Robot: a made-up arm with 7 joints.
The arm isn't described. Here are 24 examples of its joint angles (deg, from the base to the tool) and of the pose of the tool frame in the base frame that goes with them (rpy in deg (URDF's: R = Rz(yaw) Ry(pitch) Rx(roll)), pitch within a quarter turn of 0, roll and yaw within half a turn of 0; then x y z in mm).
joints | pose
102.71 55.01 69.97 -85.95 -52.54 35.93 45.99 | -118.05 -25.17 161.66 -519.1 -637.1 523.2
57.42 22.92 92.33 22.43 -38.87 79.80 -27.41 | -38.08 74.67 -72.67 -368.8 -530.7 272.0
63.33 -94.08 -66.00 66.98 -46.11 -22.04 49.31 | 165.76 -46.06 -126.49 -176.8 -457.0 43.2
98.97 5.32 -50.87 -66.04 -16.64 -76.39 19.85 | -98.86 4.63 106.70 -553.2 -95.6 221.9
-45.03 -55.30 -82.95 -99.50 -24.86 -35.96 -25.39 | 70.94 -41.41 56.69 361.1 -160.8 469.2
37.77 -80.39 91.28 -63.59 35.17 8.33 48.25 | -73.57 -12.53 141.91 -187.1 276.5 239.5
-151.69 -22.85 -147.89 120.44 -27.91 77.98 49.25 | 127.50 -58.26 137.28 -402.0 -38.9 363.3
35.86 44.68 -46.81 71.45 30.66 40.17 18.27 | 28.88 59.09 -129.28 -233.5 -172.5 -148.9
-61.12 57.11 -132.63 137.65 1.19 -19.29 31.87 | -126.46 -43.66 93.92 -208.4 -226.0 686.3
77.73 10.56 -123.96 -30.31 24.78 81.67 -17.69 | 61.86 -34.90 -3.16 110.0 -346.9 153.0
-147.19 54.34 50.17 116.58 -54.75 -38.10 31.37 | -82.57 -13.16 -122.18 47.0 -597.2 830.9
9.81 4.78 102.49 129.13 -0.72 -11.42 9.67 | 90.26 -59.80 -138.72 -536.0 -313.3 274.3
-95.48 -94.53 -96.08 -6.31 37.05 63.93 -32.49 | 169.69 19.79 -157.60 -110.2 -390.6 490.3
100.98 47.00 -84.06 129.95 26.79 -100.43 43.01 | -72.94 70.29 -41.61 -100.7 -274.3 -11.4
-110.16 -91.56 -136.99 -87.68 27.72 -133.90 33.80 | -149.32 -53.95 -65.42 -98.6 -188.6 666.1
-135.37 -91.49 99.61 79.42 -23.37 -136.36 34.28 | -32.40 -27.06 -20.36 -153.6 172.1 830.0
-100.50 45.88 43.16 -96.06 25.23 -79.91 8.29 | 58.49 59.73 -32.55 220.1 -588.0 264.0
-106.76 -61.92 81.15 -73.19 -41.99 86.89 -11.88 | -165.00 -51.27 -56.44 246.6 140.7 533.4
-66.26 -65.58 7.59 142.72 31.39 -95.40 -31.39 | 130.93 51.24 53.28 327.4 -54.7 146.7
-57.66 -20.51 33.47 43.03 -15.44 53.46 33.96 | 91.11 33.23 -125.62 114.5 -90.9 -54.7
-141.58 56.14 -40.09 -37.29 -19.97 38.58 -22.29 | -24.47 31.58 147.07 -205.4 -55.9 736.7
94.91 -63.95 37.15 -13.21 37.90 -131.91 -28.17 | 158.47 7.16 176.45 -631.4 30.7 102.5
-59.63 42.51 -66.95 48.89 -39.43 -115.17 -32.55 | 73.27 -42.70 -119.50 -1.6 -270.3 500.5
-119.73 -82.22 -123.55 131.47 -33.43 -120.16 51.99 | -146.62 68.08 68.54 -382.3 -65.4 397.4
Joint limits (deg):
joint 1: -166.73..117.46
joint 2: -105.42..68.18
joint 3: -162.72..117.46
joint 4: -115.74..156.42
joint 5: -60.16..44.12
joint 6: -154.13..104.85
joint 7: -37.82..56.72
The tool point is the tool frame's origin. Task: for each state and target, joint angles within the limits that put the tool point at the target. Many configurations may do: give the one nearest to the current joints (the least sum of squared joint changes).
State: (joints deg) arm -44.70 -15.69 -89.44 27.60 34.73 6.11 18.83
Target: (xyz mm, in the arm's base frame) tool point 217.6 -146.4 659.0
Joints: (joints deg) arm -52.18 -6.93 -111.49 32.16 34.51 2.63 21.11
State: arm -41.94 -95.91 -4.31 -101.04 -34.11 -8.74 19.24
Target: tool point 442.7 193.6 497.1
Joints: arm -66.06 -90.79 21.28 -107.92 -42.68 -22.55 11.62
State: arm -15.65 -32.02 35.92 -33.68 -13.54 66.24 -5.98
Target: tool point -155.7 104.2 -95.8
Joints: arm -8.86 -55.22 66.77 -27.18 -6.36 56.94 2.84
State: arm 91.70 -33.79 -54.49 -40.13 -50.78 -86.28 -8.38
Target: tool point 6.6 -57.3 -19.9
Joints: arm 54.11 -39.43 -69.62 -25.37 -44.03 -77.65 -15.56
